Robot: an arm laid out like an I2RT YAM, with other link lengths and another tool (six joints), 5 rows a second.
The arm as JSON. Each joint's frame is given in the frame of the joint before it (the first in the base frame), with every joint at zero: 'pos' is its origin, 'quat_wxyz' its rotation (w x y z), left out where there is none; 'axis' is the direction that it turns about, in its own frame. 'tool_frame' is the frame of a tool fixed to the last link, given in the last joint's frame.
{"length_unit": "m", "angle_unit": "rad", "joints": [
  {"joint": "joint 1", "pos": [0.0, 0.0, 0.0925], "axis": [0.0, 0.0, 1.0]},
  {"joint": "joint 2", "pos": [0.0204, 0.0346, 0.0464], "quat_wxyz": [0.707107, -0.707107, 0.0, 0.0], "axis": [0.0, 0.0, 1.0]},
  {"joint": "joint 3", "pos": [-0.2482, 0.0, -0.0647], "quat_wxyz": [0.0, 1.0, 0.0, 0.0], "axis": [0.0, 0.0, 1.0]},
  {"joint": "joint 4", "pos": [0.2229, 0.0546, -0.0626], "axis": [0.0, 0.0, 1.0]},
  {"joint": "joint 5", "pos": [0.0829, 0.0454, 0.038], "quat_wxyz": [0.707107, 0.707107, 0.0, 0.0], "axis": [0.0, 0.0, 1.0]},
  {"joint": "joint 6", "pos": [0.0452, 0.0, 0.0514], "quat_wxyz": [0.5, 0.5, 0.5, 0.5], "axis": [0.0, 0.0, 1.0]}
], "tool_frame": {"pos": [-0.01, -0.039, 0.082], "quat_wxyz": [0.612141, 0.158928, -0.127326, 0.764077]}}
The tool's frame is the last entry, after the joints.
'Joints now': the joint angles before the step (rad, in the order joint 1, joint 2, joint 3, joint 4, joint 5, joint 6). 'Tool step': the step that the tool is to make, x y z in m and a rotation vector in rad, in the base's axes. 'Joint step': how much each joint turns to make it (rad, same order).
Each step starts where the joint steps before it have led.
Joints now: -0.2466 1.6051 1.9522 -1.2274 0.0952 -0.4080
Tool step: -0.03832 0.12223 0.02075 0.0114 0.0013 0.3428
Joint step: 0.3341 -0.1176 0.0007 -0.1205 -0.0142 0.0004
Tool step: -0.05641 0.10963 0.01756 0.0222 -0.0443 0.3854
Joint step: 0.3769 -0.0697 0.0001 -0.0214 -0.0126 -0.0005
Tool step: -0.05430 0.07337 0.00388 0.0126 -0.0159 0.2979
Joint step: 0.2964 -0.0046 0.0000 0.0156 -0.0018 -0.0003
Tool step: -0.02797 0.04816 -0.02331 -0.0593 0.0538 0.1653
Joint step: 0.1667 0.0763 -0.0001 -0.0038 0.0003 0.0015
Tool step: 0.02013 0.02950 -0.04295 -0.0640 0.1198 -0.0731
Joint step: 0.0149 0.1419 0.0001 0.0118 0.0027 0.1058
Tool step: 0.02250 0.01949 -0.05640 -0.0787 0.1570 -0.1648
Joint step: 0.0000 0.1590 -0.0001 -0.0102 0.0012 0.1838
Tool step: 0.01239 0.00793 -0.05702 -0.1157 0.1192 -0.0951
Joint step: -0.0045 0.1457 0.0000 -0.0248 -0.0008 0.0949
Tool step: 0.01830 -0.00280 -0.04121 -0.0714 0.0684 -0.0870
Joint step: -0.0355 0.1068 0.0000 0.0050 -0.0030 0.0527
